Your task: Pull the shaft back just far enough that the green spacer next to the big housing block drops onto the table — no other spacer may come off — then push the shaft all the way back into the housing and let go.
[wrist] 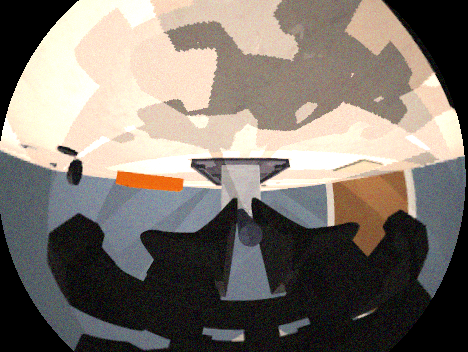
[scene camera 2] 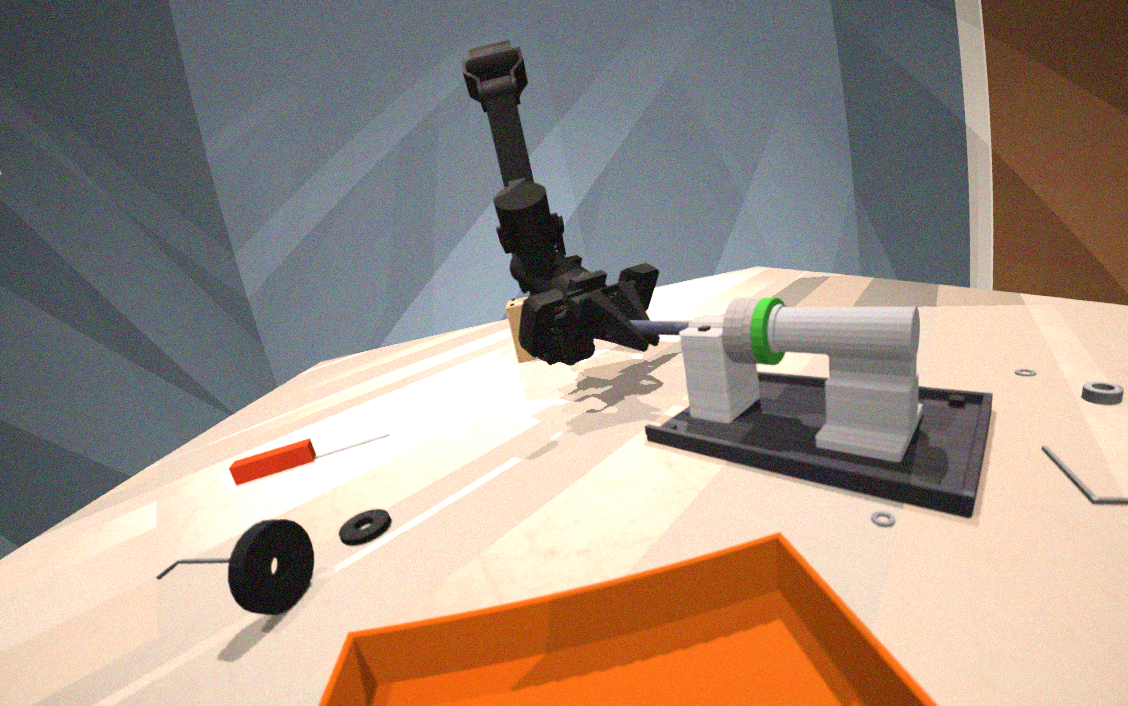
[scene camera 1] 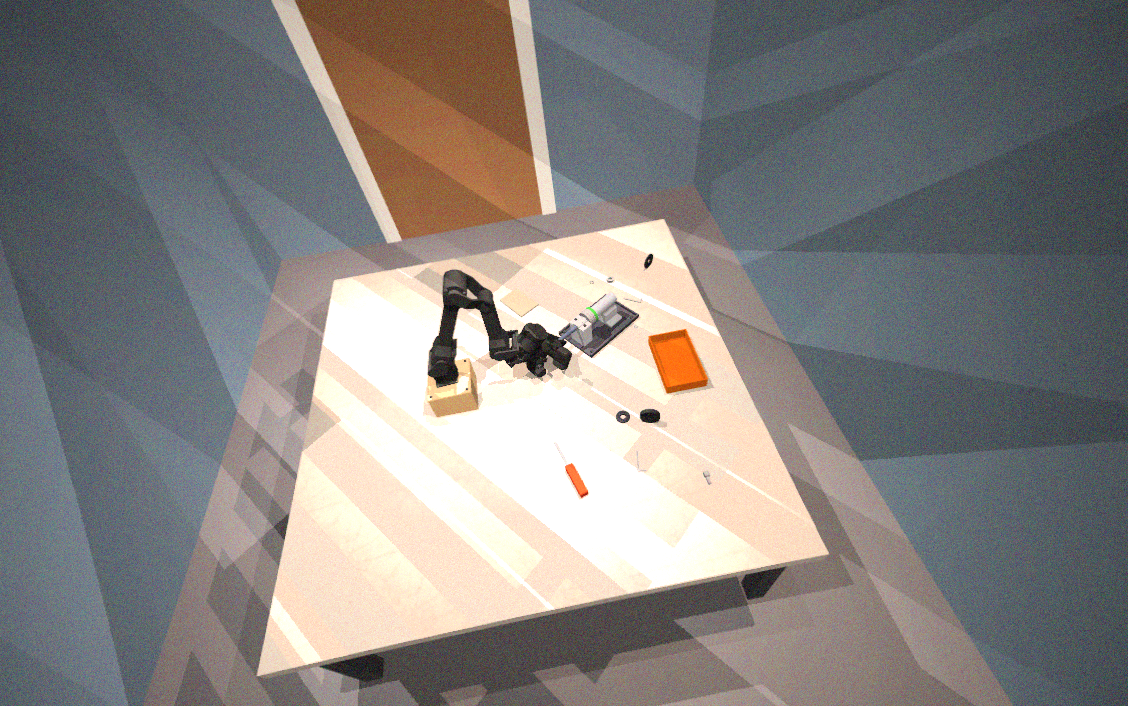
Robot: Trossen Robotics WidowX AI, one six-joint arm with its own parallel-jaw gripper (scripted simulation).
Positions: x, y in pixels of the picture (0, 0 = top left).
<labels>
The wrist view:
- gripper: 244, 202
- housing block: 241, 177
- orange tray: 134, 180
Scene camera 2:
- gripper: 652, 345
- shaft: 652, 327
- green spacer: 758, 333
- red-handled screwdriver: 267, 463
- black wheel: 254, 587
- housing block: 868, 428
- orange tray: 754, 617
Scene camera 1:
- gripper: 564, 341
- housing block: 613, 317
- orange tray: 679, 367
</labels>
